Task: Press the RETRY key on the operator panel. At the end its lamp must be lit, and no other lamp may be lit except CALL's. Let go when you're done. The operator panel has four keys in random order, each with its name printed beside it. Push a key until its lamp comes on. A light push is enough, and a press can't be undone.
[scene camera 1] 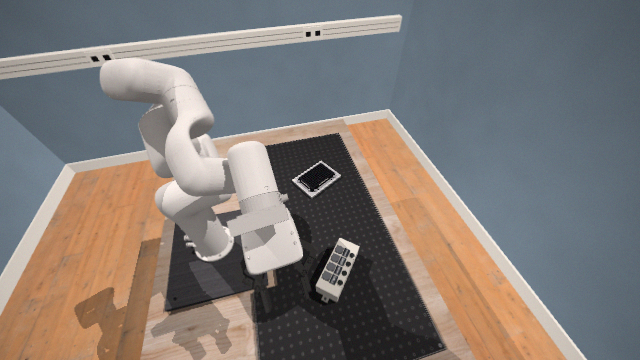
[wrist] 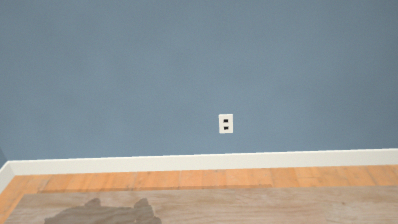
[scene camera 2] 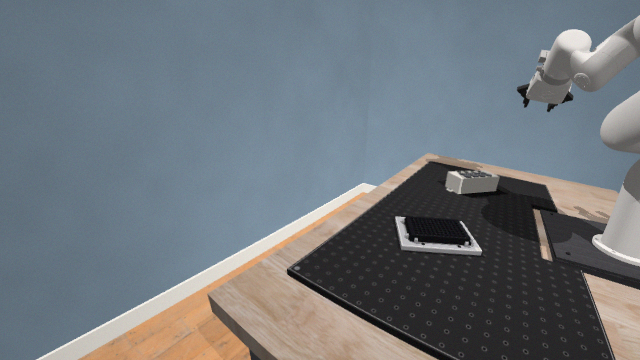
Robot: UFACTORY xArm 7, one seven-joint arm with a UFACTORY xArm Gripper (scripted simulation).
The pictures show: the gripper and an operator panel.
